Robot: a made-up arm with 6 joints.
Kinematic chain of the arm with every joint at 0, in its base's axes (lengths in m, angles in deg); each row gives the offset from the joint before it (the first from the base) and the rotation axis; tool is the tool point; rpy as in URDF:
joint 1: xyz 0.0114 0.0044 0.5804 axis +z
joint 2: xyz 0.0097 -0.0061 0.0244 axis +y
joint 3: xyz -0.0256 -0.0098 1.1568 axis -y
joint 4: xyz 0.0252 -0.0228 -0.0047 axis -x
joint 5: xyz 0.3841 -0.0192 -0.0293 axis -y
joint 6: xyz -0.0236 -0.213 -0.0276 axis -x
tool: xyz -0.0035 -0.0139 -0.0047 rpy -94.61 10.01 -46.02
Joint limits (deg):
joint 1: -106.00..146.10
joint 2: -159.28..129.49
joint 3: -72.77..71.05
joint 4: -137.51..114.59
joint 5: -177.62..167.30
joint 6: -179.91..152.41
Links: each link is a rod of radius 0.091 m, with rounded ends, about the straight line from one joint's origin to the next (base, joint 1, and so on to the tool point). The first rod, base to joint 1, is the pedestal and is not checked.
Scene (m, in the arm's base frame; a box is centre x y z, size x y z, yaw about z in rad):
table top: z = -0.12
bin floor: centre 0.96 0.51 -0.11 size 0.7 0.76 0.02 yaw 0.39
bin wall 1: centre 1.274 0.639 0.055 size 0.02 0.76 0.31 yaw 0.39
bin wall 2: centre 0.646 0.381 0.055 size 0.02 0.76 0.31 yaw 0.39
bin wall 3: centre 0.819 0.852 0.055 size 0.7 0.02 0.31 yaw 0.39
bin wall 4: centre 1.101 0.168 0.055 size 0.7 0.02 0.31 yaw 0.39
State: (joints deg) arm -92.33 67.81 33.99 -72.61 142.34 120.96
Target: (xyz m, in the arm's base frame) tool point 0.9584 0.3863 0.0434
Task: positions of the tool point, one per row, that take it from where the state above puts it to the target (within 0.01 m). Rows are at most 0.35 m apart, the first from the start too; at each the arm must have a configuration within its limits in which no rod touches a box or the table.
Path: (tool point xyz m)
1: 0.2117 -1.2540 0.5890
2: 0.5087 -1.1308 0.5551
3: 0.7572 -0.9399 0.5252
4: 0.9427 -0.6982 0.4994
5: 1.0562 -0.4249 0.4773
6: 1.0945 -0.1403 0.4593
7: 1.0597 0.1361 0.4451
8: 0.9584 0.3863 0.4344
9: 0.9748 0.3926 0.2402
10: 0.9584 0.3863 0.0434

